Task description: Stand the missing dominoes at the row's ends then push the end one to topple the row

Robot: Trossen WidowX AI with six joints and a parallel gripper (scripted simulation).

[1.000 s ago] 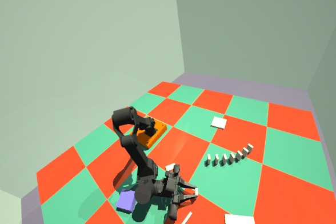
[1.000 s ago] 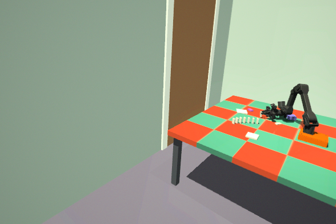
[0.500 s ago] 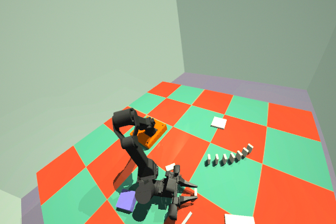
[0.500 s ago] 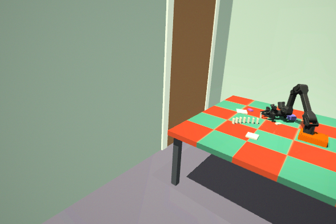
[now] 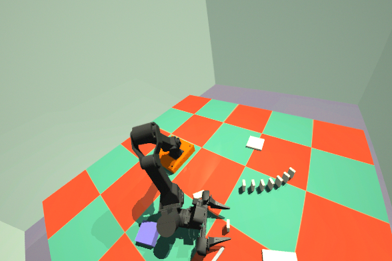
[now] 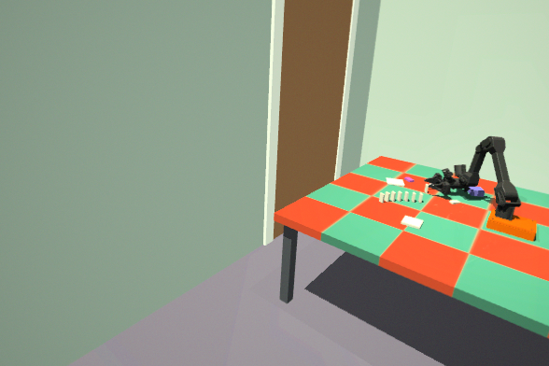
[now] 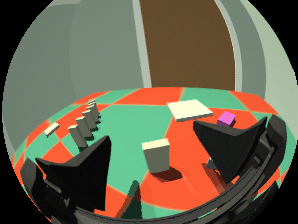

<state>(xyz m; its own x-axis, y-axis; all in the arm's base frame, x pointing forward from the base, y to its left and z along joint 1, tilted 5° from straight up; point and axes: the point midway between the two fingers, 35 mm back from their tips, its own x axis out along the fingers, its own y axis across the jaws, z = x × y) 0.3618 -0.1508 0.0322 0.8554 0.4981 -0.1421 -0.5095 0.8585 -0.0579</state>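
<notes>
The small purple piece is 13 cm ahead of my gripper tip, 12 cm to the right of it and 5 cm below it. Round my gripper tip: thin stick (14 cm to the right, 5 cm below); purple block (23 cm behind, 19 cm to the right, 4 cm below); white card (7 cm behind, 43 cm to the left, 5 cm below).
</notes>
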